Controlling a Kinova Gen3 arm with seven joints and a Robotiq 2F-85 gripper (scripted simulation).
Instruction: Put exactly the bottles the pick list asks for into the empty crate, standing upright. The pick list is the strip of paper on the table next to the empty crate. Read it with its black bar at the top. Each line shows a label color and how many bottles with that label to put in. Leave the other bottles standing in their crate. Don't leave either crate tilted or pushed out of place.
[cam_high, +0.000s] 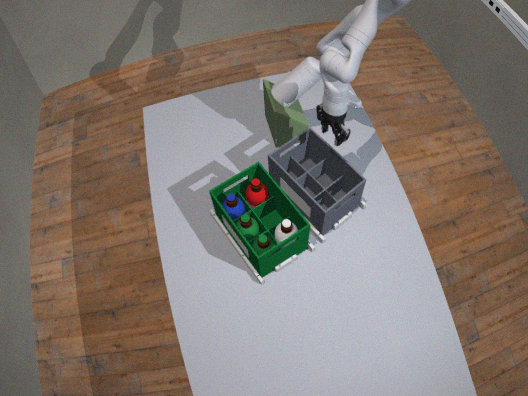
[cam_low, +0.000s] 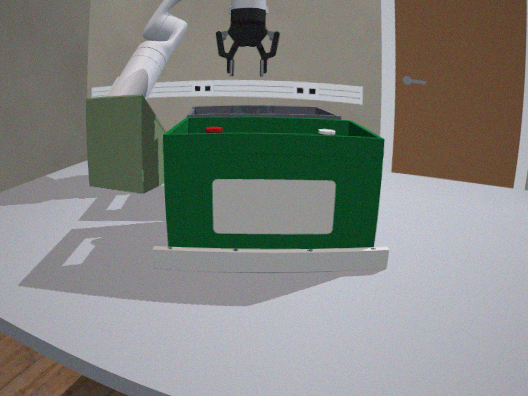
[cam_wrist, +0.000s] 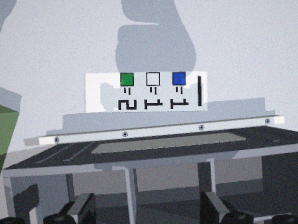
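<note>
Now: the blue-label bottle 11 cm ahead of my hand, 34 cm to the right of it and 17 cm below it. Also, from my hand: pick list 3 cm behind, 6 cm to the left, 25 cm below; then grey crate 6 cm ahead, 5 cm to the right, 17 cm below; then red-label bottle 7 cm ahead, 25 cm to the right, 17 cm below.
</note>
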